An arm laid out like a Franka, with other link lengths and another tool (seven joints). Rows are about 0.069 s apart.
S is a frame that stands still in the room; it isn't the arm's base.
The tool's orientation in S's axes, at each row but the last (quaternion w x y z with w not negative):
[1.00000 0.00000 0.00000 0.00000]
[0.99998 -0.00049 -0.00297 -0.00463]
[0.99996 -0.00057 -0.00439 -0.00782]
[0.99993 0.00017 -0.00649 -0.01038]
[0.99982 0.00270 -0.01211 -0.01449]
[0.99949 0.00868 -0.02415 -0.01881]
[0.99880 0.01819 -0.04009 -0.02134]
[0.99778 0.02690 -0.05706 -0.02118]
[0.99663 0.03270 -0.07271 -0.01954]
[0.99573 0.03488 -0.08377 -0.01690]
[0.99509 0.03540 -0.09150 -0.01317]
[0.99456 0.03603 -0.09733 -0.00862]
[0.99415 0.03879 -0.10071 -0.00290]
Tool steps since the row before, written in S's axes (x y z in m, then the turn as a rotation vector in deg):
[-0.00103 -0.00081 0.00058 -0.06 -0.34 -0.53]
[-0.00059 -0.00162 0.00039 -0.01 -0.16 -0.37]
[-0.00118 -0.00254 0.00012 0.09 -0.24 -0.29]
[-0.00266 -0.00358 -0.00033 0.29 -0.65 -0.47]
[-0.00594 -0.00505 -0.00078 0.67 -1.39 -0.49]
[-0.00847 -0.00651 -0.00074 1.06 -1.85 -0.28]
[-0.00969 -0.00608 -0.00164 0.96 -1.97 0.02]
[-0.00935 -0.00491 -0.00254 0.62 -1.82 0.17]
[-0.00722 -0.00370 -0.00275 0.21 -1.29 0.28]
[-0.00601 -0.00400 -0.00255 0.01 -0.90 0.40]
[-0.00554 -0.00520 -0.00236 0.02 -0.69 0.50]
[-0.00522 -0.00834 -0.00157 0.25 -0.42 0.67]
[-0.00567 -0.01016 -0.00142 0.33 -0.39 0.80]
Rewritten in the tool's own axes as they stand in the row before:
[-0.00103 -0.00081 0.00058 -0.06 -0.34 -0.53]
[-0.00057 -0.00163 0.00039 -0.01 -0.16 -0.37]
[-0.00114 -0.00256 0.00013 0.09 -0.24 -0.29]
[-0.00259 -0.00363 -0.00029 0.30 -0.64 -0.47]
[-0.00581 -0.00522 -0.00061 0.70 -1.37 -0.50]
[-0.00824 -0.00683 -0.00022 1.11 -1.81 -0.30]
[-0.00951 -0.00653 -0.00064 1.04 -1.93 0.01]
[-0.00934 -0.00541 -0.00119 0.72 -1.78 0.19]
[-0.00737 -0.00412 -0.00143 0.30 -1.26 0.33]
[-0.00619 -0.00434 -0.00123 0.11 -0.87 0.45]
[-0.00570 -0.00547 -0.00095 0.13 -0.65 0.53]
[-0.00522 -0.00849 0.00006 0.38 -0.37 0.64]
[-0.00570 -0.01023 0.00053 0.49 -0.33 0.75]

